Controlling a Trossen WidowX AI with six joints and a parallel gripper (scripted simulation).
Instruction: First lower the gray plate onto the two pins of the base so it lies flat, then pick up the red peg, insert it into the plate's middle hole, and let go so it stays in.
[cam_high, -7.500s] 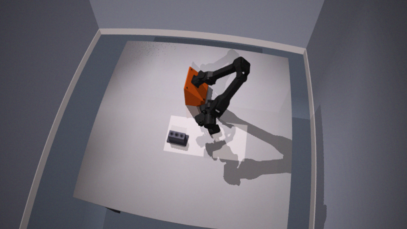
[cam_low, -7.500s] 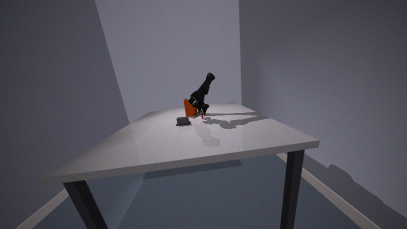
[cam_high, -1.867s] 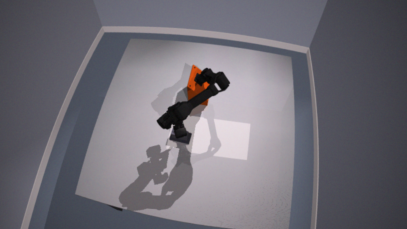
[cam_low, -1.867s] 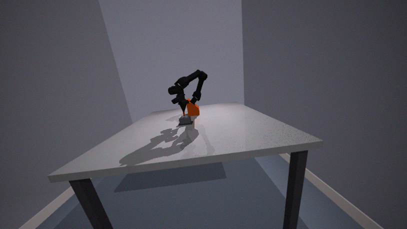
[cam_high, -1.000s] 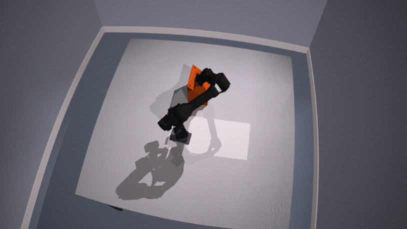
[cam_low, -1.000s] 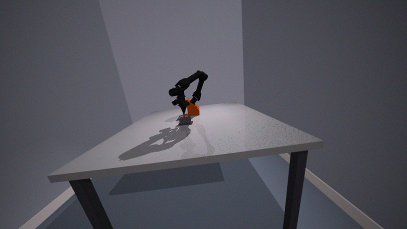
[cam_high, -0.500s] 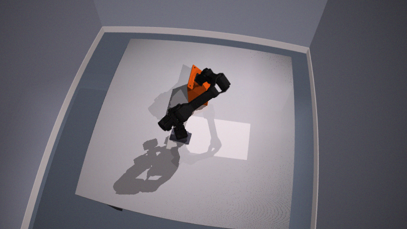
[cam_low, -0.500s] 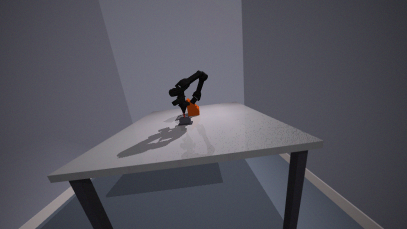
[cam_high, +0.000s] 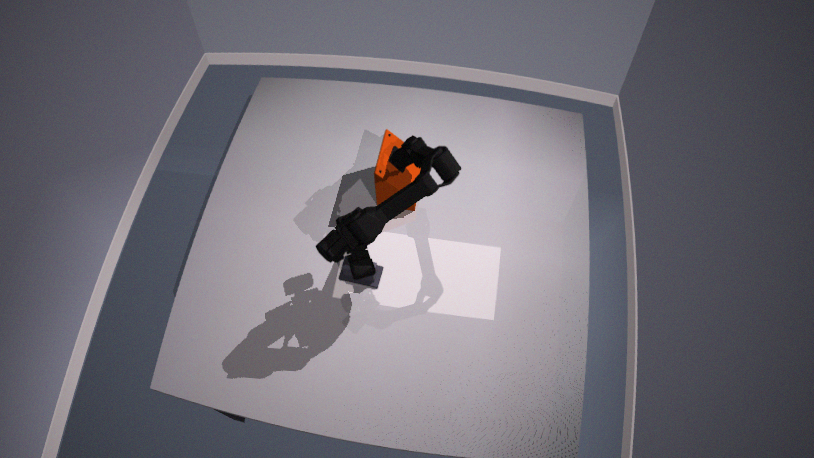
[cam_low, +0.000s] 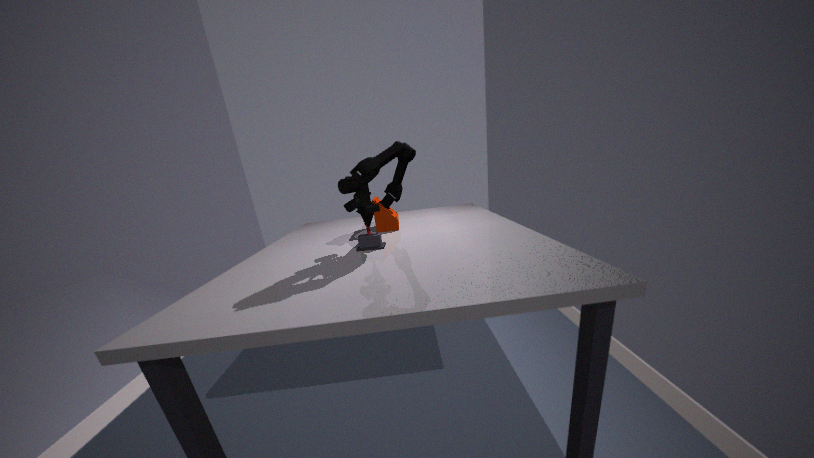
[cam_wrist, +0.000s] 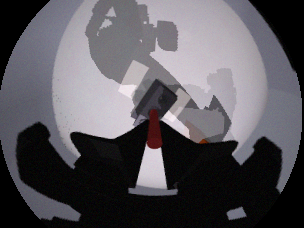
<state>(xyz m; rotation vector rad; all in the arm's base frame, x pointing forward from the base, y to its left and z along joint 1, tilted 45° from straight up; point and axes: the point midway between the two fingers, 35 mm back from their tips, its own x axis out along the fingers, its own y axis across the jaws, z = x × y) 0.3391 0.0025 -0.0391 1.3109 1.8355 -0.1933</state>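
Right now the red peg is right at my gripper tip. From my gripper tip the other things lie so: gray plate: 5 cm below.
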